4 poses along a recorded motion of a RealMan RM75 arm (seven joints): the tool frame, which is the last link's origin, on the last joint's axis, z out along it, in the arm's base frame.
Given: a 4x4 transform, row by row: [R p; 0 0 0 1], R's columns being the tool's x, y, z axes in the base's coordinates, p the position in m. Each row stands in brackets.
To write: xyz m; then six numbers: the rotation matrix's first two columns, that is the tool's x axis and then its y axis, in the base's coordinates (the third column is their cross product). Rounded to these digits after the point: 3 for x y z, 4 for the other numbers. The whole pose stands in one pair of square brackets.
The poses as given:
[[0.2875, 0.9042, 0.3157, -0.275], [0.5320, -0.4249, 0.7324, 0.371], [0.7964, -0.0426, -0.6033, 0.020], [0, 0, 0, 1]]
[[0.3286, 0.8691, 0.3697, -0.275], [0.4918, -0.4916, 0.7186, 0.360], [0.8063, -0.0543, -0.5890, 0.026], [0, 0, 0, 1]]
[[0.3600, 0.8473, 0.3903, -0.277], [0.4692, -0.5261, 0.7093, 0.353], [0.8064, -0.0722, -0.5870, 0.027], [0, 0, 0, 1]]
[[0.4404, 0.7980, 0.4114, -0.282], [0.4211, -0.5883, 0.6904, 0.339], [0.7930, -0.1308, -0.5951, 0.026], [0, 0, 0, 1]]
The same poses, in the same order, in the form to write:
[-0.275, 0.371, 0.020, 0.2875, 0.5320, 0.7964, 0.9042, -0.4249, -0.0426]
[-0.275, 0.360, 0.026, 0.3286, 0.4918, 0.8063, 0.8691, -0.4916, -0.0543]
[-0.277, 0.353, 0.027, 0.3600, 0.4692, 0.8064, 0.8473, -0.5261, -0.0722]
[-0.282, 0.339, 0.026, 0.4404, 0.4211, 0.7930, 0.7980, -0.5883, -0.1308]

